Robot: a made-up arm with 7 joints. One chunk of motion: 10 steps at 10 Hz.
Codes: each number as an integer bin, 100 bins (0 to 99) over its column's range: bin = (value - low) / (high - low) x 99, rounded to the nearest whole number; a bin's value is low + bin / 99 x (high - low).
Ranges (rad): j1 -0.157..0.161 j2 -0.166..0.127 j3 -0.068..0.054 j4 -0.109..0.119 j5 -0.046..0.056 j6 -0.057..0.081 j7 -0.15..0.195
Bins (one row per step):
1: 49 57 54 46 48 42 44
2: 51 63 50 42 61 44 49
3: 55 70 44 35 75 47 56
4: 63 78 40 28 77 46 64
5: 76 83 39 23 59 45 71
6: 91 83 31 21 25 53 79
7: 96 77 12 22 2 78 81
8: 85 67 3 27 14 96 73
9: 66 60 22 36 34 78 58
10: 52 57 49 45 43 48 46
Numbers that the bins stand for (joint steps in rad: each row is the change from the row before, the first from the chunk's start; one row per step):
1: 0.00039 0.00270 -0.00145 -0.00306 0.00345 0.00155 0.00333
2: 0.00682 0.02045 -0.00638 -0.01227 0.01685 0.00433 0.02076
3: 0.01967 0.04117 -0.01378 -0.02839 0.03127 0.00852 0.04515
4: 0.04536 0.06485 -0.01871 -0.04452 0.03333 0.00712 0.07303
5: 0.08712 0.07965 -0.01994 -0.05603 0.01479 0.00573 0.09742
6: 0.13530 0.07965 -0.02980 -0.06064 -0.02024 0.01688 0.12530
7: 0.15136 0.06189 -0.05321 -0.05833 -0.04394 0.05173 0.13227
8: 0.11603 0.03229 -0.06430 -0.04682 -0.03158 0.07682 0.10439
9: 0.05500 0.01158 -0.04089 -0.02609 -0.01097 0.05173 0.05212
10: 0.01003 0.00270 -0.00762 -0.00536 -0.00170 0.00991 0.01030

